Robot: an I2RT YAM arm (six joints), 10 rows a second.
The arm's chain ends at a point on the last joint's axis. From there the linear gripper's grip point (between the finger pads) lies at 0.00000 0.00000 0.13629 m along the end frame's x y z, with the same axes.
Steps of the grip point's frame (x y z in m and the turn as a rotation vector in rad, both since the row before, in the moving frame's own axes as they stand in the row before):
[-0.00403, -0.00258, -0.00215, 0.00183, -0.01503, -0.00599]
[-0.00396, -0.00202, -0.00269, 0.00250, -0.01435, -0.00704]
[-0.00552, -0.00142, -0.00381, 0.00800, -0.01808, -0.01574]
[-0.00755, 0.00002, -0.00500, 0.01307, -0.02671, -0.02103]
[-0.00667, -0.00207, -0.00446, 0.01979, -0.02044, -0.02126]
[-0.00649, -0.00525, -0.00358, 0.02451, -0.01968, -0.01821]
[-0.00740, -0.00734, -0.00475, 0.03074, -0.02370, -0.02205]
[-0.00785, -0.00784, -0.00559, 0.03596, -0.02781, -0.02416]
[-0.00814, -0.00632, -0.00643, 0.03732, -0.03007, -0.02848]
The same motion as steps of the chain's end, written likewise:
[-0.00198, -0.00234, -0.00213, 0.00183, -0.01503, -0.00599]
[-0.00200, -0.00169, -0.00268, 0.00250, -0.01435, -0.00704]
[-0.00305, -0.00035, -0.00378, 0.00800, -0.01808, -0.01574]
[-0.00389, 0.00176, -0.00494, 0.01307, -0.02671, -0.02103]
[-0.00386, 0.00060, -0.00440, 0.01979, -0.02044, -0.02126]
[-0.00378, -0.00193, -0.00351, 0.02451, -0.01968, -0.01821]
[-0.00412, -0.00319, -0.00465, 0.03074, -0.02370, -0.02205]
[-0.00400, -0.00299, -0.00545, 0.03596, -0.02781, -0.02416]
[-0.00397, -0.00129, -0.00627, 0.03732, -0.03007, -0.02848]

